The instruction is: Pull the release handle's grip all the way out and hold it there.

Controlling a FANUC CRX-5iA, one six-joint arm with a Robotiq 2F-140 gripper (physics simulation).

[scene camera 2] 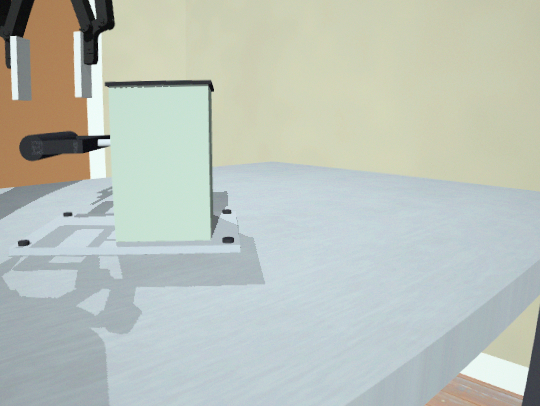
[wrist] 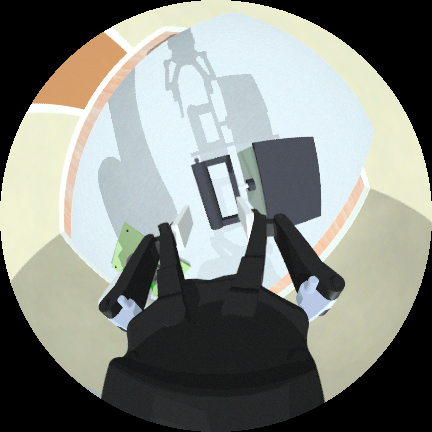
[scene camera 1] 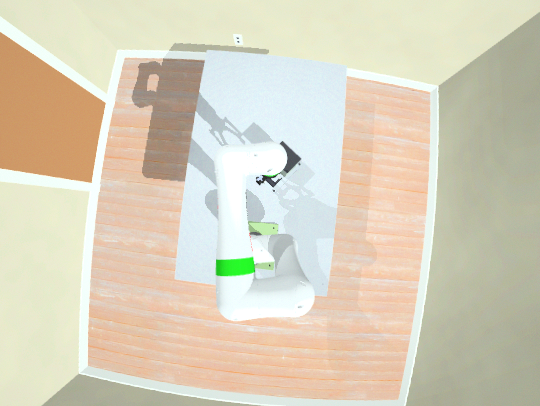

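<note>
The release handle's dark grip [scene camera 2: 47,145] [wrist: 206,195] is the outer bar of a rectangular frame, level and beside the box housing. A short white rod [scene camera 2: 103,143] joins the handle to the housing. The pale green housing [scene camera 2: 160,160] has a dark top [scene camera 1: 291,157] [wrist: 290,180] and stands upright on a pale base plate [scene camera 2: 150,249]. My gripper [scene camera 2: 52,96] [wrist: 213,210] is open about halfway and empty, pointing down. In scene camera 2 its fingertips hang above the grip, apart from it. In scene camera 1 the arm hides much of the gripper and handle.
The housing's top edge is close to the right fingertip in scene camera 2. Bolt heads [scene camera 2: 228,240] stand on the base plate's corners. The white arm [scene camera 1: 235,210] reaches over the grey table [scene camera 1: 300,100]. Light green plates [scene camera 1: 267,228] [wrist: 125,242] are near the arm's base.
</note>
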